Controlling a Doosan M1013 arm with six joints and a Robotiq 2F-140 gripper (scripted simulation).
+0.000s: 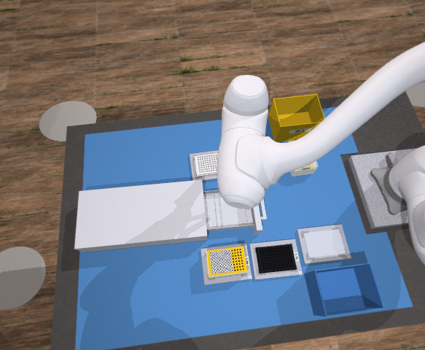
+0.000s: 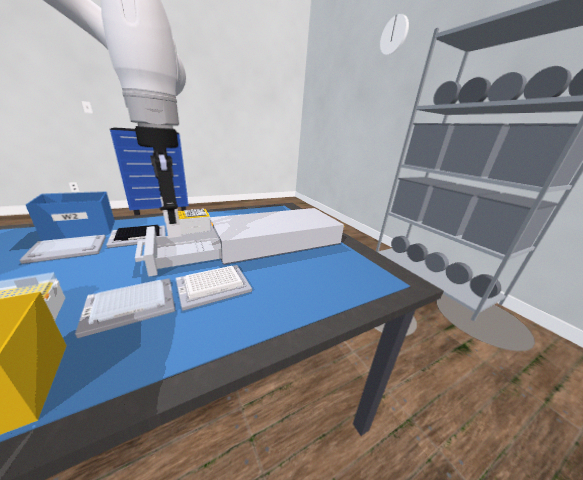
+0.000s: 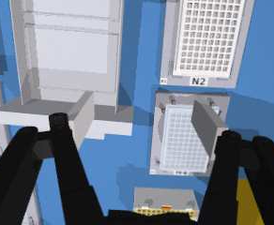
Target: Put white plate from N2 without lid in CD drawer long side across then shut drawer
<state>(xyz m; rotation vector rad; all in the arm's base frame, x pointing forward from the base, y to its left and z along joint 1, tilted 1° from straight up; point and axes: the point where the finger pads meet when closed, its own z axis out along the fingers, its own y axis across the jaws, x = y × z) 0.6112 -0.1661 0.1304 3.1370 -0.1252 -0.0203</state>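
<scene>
Right now the white plate is 6 cm ahead of my hand, 9 cm to the right of it and 14 cm below it. From my hand the other things lie so: black plate 7 cm behind, 31 cm to the left, 14 cm below; then drawer 6 cm ahead, 10 cm to the left, 14 cm below; then yellow tip box 9 cm ahead, 28 cm to the left, 11 cm below.
</scene>
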